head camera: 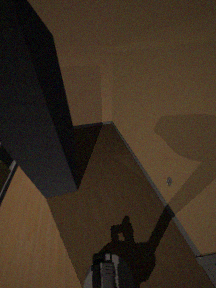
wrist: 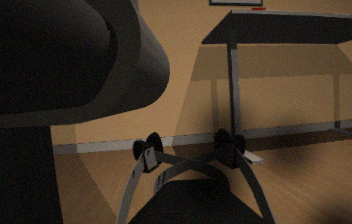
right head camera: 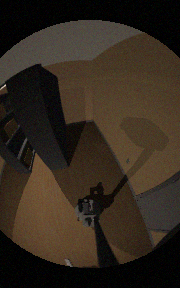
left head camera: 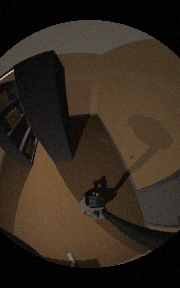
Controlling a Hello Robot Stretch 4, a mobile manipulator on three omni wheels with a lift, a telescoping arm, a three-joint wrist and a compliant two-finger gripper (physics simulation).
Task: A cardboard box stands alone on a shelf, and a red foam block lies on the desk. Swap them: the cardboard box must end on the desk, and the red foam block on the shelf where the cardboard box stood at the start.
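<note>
My gripper is open in the wrist view, its two fingertips apart with no object between them. The red foam block shows as a thin red strip on top of the desk, at the upper right of the wrist view, well beyond the fingertips. A dark shelf unit stands at the left edge of both side head views, partly hidden by a tall dark cabinet. Brown shapes show between its boards; I cannot tell which one is the cardboard box of the task.
The tall dark cabinet stands on the left. A skirting board runs along the wall on the right. A grey panel is at the lower right. A desk leg stands beyond the right fingertip.
</note>
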